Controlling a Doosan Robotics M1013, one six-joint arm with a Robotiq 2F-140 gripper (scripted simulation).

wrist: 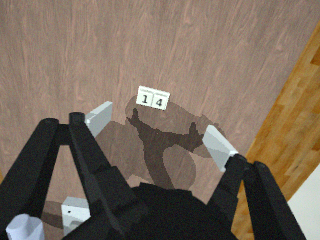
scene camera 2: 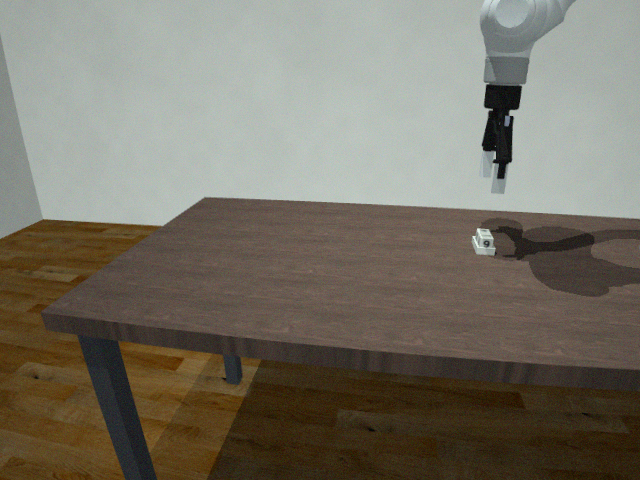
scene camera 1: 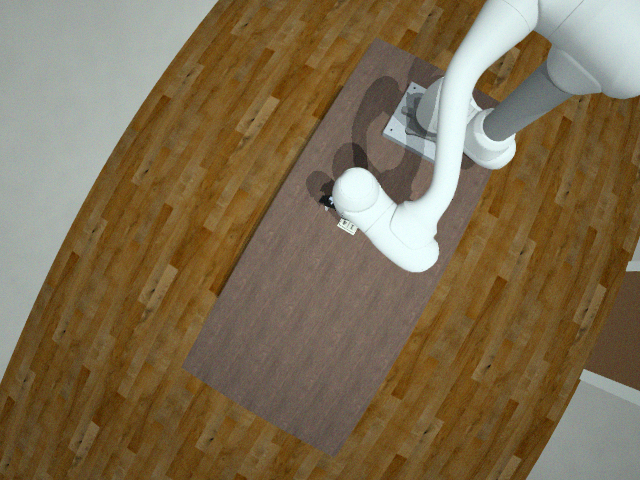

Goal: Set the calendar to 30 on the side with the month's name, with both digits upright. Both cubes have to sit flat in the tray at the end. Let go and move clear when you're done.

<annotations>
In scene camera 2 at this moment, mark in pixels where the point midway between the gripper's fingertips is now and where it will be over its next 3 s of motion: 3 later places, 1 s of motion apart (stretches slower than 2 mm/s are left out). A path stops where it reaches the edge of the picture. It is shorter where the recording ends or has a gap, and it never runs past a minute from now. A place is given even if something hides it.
My gripper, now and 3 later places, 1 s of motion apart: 490, 184; 489, 193; 487, 207; 485, 219
</annotations>
